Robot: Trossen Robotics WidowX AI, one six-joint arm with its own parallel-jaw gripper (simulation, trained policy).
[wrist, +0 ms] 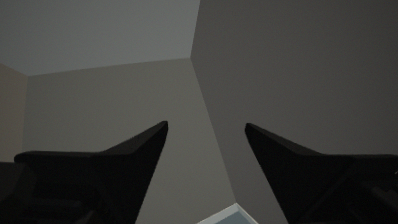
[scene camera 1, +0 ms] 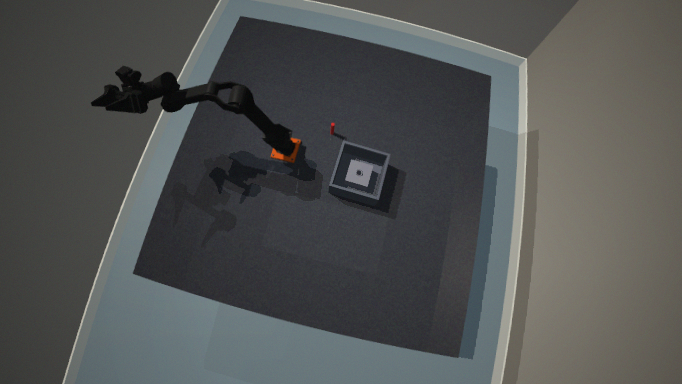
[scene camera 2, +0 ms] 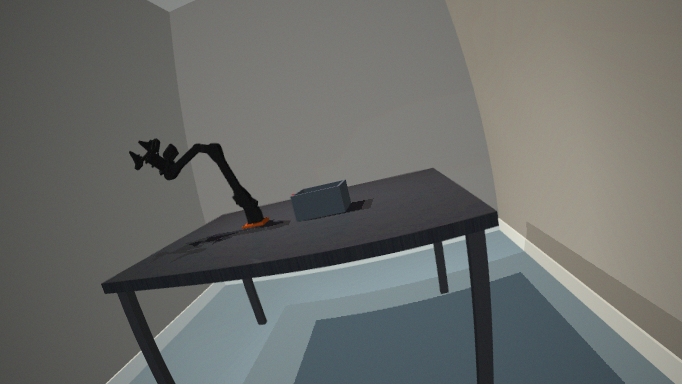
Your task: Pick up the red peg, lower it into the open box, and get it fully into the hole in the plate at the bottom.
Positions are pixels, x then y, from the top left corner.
Scene:
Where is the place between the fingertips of the gripper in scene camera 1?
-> At 98,106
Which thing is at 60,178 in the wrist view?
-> The gripper.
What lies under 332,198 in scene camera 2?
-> A grey box.

